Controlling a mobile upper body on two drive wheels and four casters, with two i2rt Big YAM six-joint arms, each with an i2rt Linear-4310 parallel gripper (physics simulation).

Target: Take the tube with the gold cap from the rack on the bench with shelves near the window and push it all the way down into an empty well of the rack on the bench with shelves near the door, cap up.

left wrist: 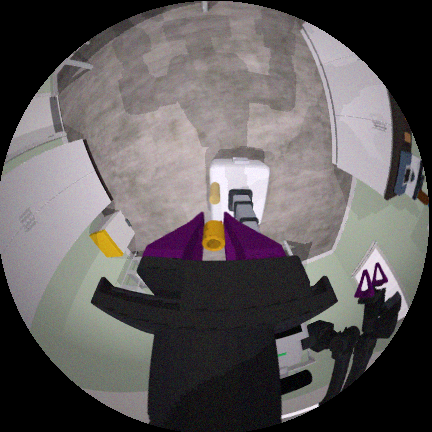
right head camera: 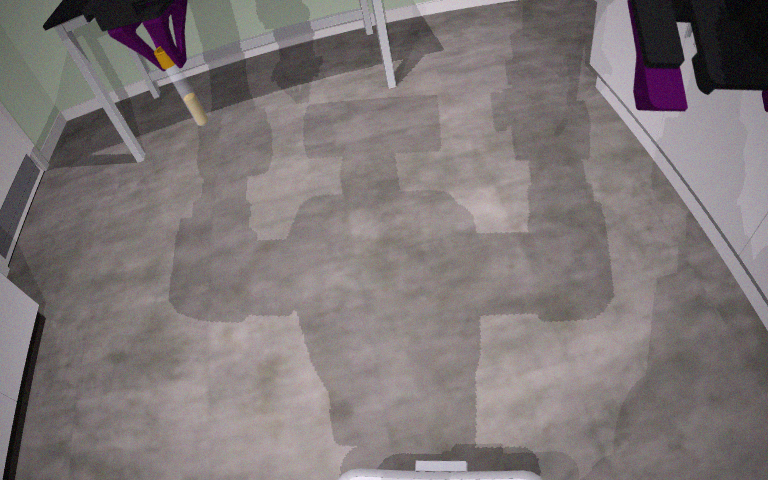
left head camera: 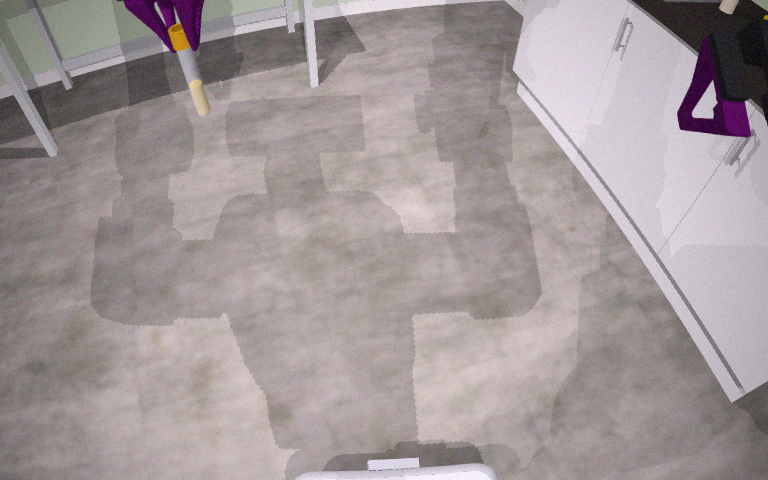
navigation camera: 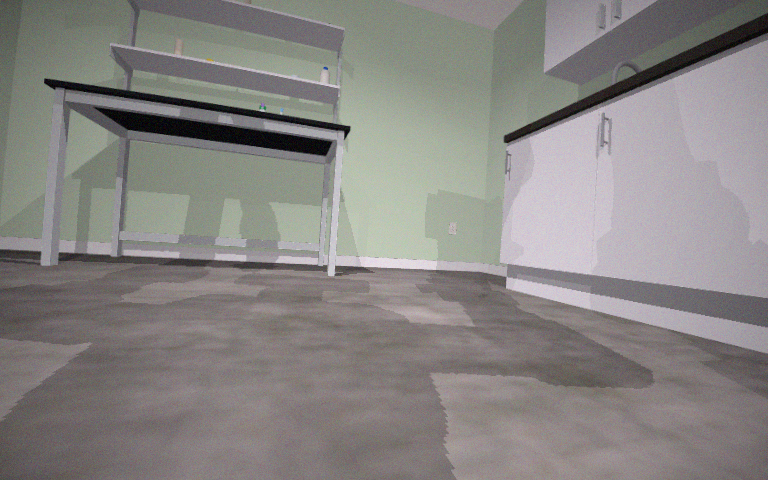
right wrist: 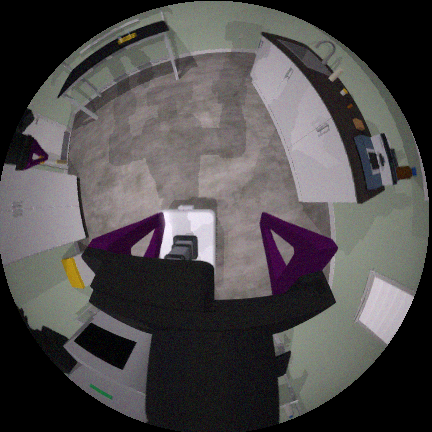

Labels:
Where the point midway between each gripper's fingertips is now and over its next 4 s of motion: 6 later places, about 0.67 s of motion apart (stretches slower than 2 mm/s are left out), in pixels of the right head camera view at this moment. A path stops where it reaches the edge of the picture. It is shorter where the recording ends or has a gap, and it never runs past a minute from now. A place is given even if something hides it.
My left gripper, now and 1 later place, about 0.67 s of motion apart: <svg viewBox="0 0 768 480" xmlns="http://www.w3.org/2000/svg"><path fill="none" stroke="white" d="M175 66L95 106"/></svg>
My right gripper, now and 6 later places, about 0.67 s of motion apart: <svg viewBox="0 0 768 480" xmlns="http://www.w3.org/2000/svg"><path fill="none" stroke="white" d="M703 101L601 71L312 61L204 90L286 67L410 51L367 11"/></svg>

